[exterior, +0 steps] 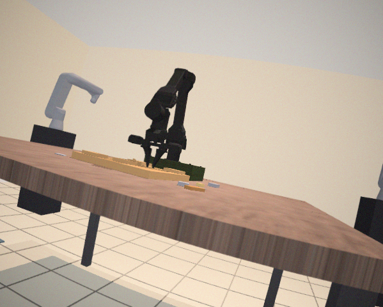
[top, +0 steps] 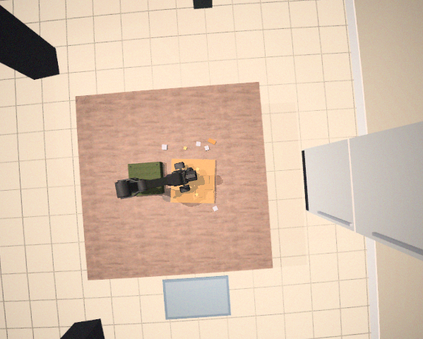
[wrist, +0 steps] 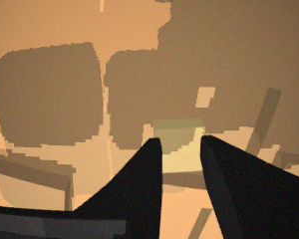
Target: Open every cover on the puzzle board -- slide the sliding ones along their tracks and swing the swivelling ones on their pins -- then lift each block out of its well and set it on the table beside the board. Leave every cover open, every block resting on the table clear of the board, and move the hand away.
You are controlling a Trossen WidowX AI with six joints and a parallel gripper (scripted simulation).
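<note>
My gripper tip is now 5 cm short of the puzzle board and 3 cm to the left of it.
</note>
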